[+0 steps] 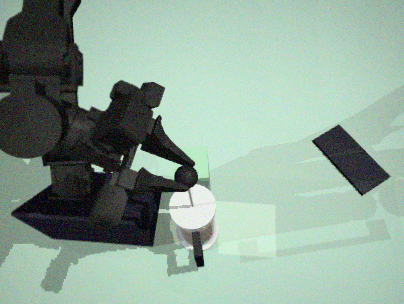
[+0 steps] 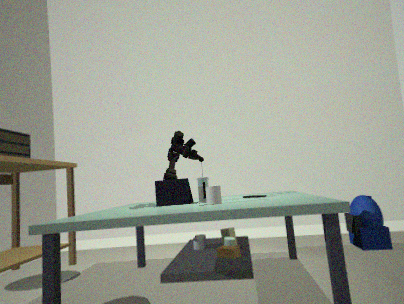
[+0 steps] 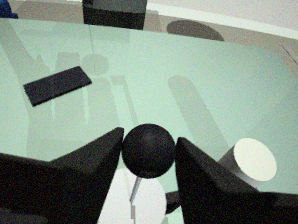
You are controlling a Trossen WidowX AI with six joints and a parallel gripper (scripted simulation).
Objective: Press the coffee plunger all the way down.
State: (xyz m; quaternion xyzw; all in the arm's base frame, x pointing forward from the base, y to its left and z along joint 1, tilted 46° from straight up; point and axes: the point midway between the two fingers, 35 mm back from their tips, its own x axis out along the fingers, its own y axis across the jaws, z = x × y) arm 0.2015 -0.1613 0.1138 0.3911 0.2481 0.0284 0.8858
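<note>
Now: gripper tip 20 mm to the left of the coffee press and 130 mm above it.
</note>
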